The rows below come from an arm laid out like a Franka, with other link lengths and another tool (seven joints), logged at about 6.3 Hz.
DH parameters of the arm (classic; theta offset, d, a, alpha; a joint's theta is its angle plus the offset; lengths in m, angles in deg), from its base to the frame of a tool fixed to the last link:
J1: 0 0.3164 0 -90
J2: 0 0 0 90
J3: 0 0.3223 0.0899 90
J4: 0 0 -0.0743 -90
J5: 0 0.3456 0 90
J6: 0 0 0.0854 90
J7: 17 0.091 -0.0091 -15.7
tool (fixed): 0 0.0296 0 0
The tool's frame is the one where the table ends.
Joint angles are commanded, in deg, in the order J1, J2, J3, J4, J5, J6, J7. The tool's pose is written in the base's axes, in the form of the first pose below.
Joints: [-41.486 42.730 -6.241 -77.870 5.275 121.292 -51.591]
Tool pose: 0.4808, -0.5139, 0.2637, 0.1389, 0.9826, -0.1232, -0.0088
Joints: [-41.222 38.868 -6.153 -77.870 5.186 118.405 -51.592]
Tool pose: 0.4814, -0.5081, 0.3064, 0.1413, 0.9825, -0.1209, 0.0004
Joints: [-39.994 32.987 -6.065 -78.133 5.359 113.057 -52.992]
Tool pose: 0.4835, -0.4872, 0.3672, 0.1369, 0.9856, -0.0985, 0.0103
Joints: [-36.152 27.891 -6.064 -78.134 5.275 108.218 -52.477]
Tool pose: 0.5023, -0.4428, 0.4199, 0.1340, 0.9884, -0.0689, 0.0189
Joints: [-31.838 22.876 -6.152 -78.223 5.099 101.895 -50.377]
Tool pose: 0.5138, -0.3899, 0.4671, 0.1227, 0.9912, -0.0470, 0.0136
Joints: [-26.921 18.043 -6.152 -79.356 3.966 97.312 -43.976]
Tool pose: 0.5209, -0.3324, 0.5051, 0.1212, 0.9911, -0.0557, 0.0014
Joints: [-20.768 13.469 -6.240 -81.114 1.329 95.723 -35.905]
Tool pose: 0.5293, -0.2704, 0.5382, 0.1413, 0.9874, -0.0707, -0.0003
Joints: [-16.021 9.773 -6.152 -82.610 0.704 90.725 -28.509]
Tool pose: 0.5231, -0.2164, 0.5575, 0.1348, 0.9865, -0.0896, -0.0267
